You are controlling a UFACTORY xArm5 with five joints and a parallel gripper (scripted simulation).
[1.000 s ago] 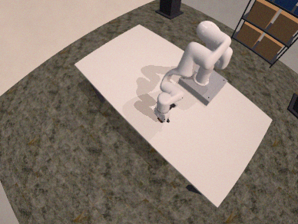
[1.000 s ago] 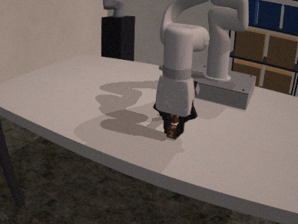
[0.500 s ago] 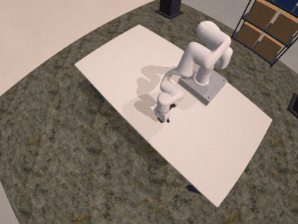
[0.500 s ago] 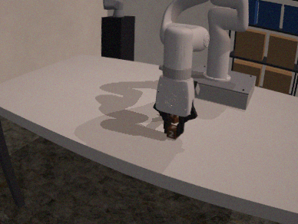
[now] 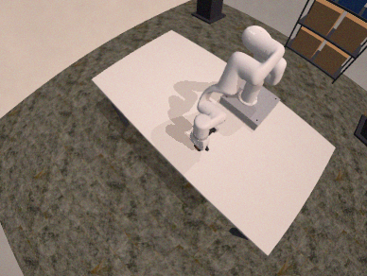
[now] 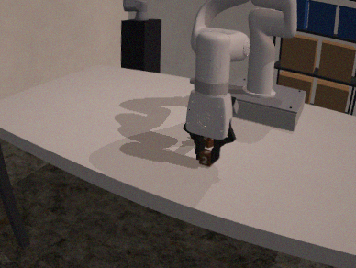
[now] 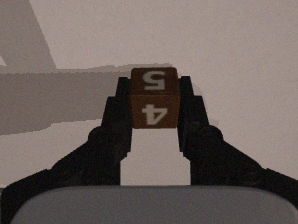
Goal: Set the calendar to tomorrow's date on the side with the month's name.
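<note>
My hand is 20 mm above the brown wooden cube. Also, from my hand: tray 110 mm behind, 60 mm to the right, 20 mm below.
</note>
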